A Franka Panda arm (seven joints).
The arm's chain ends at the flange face. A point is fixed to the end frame.
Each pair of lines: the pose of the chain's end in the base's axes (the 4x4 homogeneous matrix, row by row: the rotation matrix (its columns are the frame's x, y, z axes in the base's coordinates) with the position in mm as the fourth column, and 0 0 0 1 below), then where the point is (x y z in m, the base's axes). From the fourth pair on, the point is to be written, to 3 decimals.
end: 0.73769, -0.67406, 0.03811, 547.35; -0.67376, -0.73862, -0.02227, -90.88; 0.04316, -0.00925, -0.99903, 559.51; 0, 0, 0, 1
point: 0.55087 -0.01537 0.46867
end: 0.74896, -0.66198, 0.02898, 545.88; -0.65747, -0.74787, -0.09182, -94.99; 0.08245, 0.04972, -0.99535, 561.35; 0, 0, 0, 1
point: 0.54730 -0.02601 0.46541
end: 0.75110, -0.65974, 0.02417, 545.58; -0.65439, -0.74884, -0.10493, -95.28; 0.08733, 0.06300, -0.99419, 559.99; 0, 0, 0, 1
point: 0.54633 -0.02757 0.46314
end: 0.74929, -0.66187, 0.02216, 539.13; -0.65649, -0.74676, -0.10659, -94.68; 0.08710, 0.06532, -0.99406, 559.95; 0, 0, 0, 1
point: 0.540 -0.027 0.463
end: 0.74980, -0.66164, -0.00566, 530.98; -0.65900, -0.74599, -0.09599, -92.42; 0.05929, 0.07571, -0.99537, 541.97; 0, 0, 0, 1
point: 0.529 -0.024 0.446
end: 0.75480, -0.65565, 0.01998, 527.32; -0.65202, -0.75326, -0.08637, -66.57; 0.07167, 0.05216, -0.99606, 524.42; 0, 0, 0, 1
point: 0.527 0.003 0.429
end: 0.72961, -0.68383, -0.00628, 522.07; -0.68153, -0.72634, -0.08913, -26.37; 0.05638, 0.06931, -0.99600, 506.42; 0, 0, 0, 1
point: 0.523 0.043 0.411
